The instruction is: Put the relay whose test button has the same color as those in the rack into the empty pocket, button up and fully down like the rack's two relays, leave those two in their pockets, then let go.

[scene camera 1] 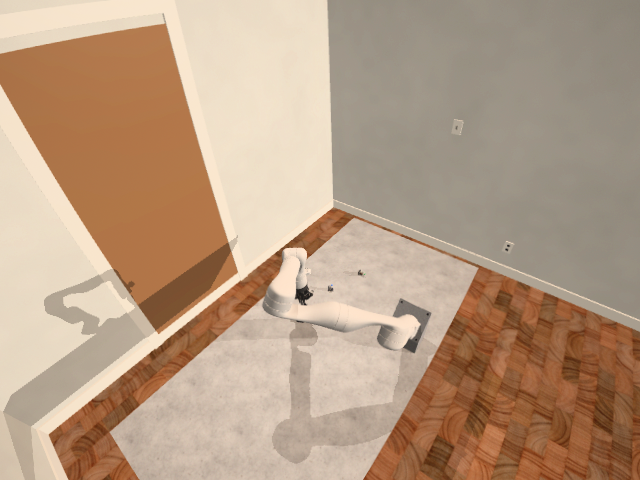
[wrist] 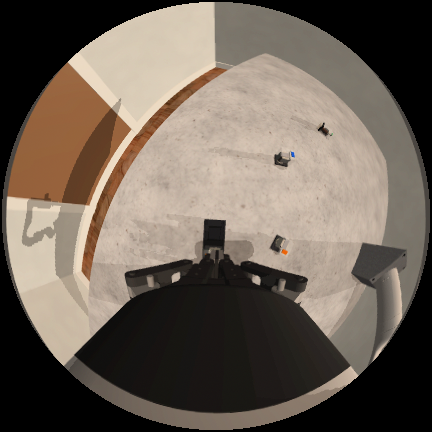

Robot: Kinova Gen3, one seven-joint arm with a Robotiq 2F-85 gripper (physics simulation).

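The black rack shows one end with an empty pocket in the wrist view, just beyond the fingertips. Its other pockets and two relays are mostly hidden behind my gripper; a pale bit shows at the fingertips. A relay with an orange button lies on the mat to the right of the rack. A relay with a blue button is farther off. A dark relay with a small green part is farthest. My gripper is shut and empty, above the rack area.
The grey mat covers the work area. The arm's dark base plate is at the right. A cream wall and a door stand at the left, a grey wall behind.
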